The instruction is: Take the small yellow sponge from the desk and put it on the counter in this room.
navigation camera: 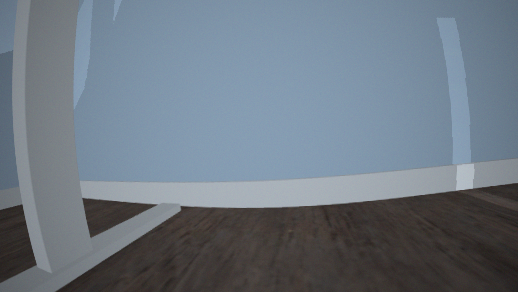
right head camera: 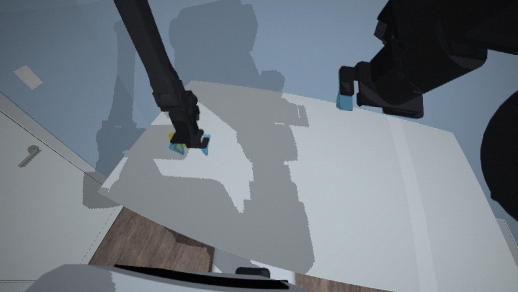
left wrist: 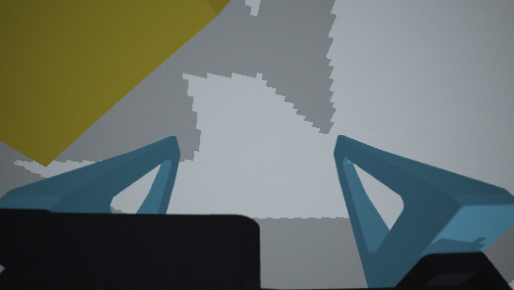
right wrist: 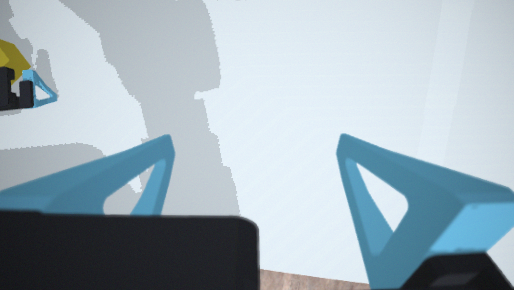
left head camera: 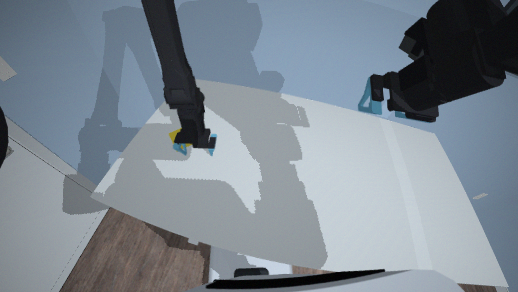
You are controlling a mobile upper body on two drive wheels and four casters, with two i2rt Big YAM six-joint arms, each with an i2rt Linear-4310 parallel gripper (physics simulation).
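Frame: origin at the left arm's base, x ahead, y left, z up, level; centimetres.
Where they show: left gripper, between the fingertips: (right head camera: 195, 154) (left wrist: 256, 144) (right wrist: 35, 100) (left head camera: 199, 154); right gripper, between the fingertips: (right head camera: 360, 107) (right wrist: 255, 143) (left head camera: 377, 110).
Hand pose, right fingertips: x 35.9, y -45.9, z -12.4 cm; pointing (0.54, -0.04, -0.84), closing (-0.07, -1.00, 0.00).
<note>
After its pixels a point has its place.
The yellow sponge (left head camera: 175, 134) @[y 8.5, x 53.2, z -41.6 cm] (right head camera: 171, 136) @[y 9.5, x 52.5, z -41.5 cm] (left wrist: 75, 65) @[y 4.2, x 52.8, z -41.5 cm] (right wrist: 12, 55) @[y 0.8, x 55.6, z -43.1 cm] is on the white desk (left head camera: 350, 175) @[y -58.0, x 38.8, z -46.0 cm] (right head camera: 350, 175) @[y -58.9, x 39.6, z -46.0 cm] (left wrist: 425, 75) @[y -10.2, x 50.7, z -46.0 cm] (right wrist: 325, 100) @[y -60.7, x 41.8, z -46.0 cm], near its left end in the head views, partly hidden there by the left gripper. My left gripper (left head camera: 197, 151) @[y -1.3, x 46.8, z -45.0 cm] (right head camera: 194, 152) @[y -1.3, x 46.8, z -45.0 cm] (left wrist: 256, 144) @[y -1.3, x 46.8, z -45.0 cm] is open and empty above the desk; in the left wrist view the sponge lies up and to the left, outside the fingers. My right gripper (left head camera: 384, 112) @[y -45.9, x 35.9, z -12.4 cm] (right head camera: 367, 111) @[y -45.9, x 35.9, z -12.4 cm] (right wrist: 255, 143) @[y -45.9, x 35.9, z -12.4 cm] is open and empty, over the desk's far edge in the head views. I cannot make out a counter.
A pale door (left head camera: 40, 215) @[y 111.7, x 26.9, z -89.5 cm] (right head camera: 45, 215) @[y 113.7, x 18.8, z -82.3 cm] is at the left of the head views, with a handle (right head camera: 30, 156) @[y 102.7, x 42.9, z -48.4 cm]. The navigation camera shows a white desk leg (navigation camera: 52, 125) @[y 11.3, x 60.8, z -113.5 cm] with its foot bar (navigation camera: 135, 225) at the left, and a blue wall (navigation camera: 260, 90) @[y -28.7, x 92.7, z -103.5 cm] ahead.
</note>
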